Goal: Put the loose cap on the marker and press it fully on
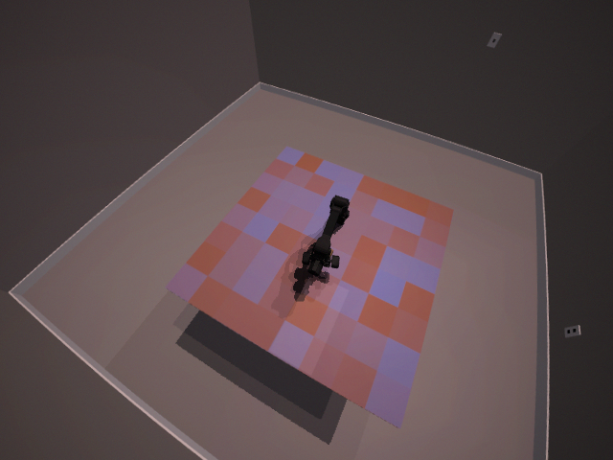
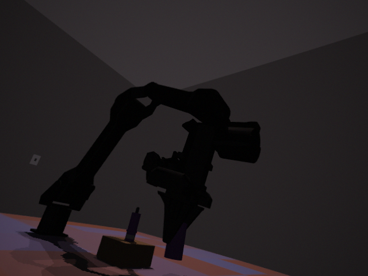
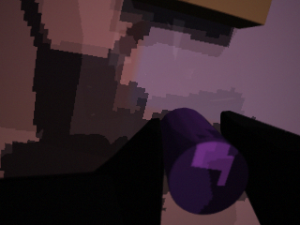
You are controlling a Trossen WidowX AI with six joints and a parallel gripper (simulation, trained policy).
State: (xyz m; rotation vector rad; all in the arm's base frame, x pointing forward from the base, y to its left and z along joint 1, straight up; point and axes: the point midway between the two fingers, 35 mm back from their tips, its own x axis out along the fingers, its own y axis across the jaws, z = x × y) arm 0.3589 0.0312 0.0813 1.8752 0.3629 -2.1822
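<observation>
Right now the holder block is 90 mm behind my gripper tip, 10 mm to the right of it and 30 mm below it. Also, from my gripper tip: purple cap 10 mm ahead, 10 mm above.
</observation>
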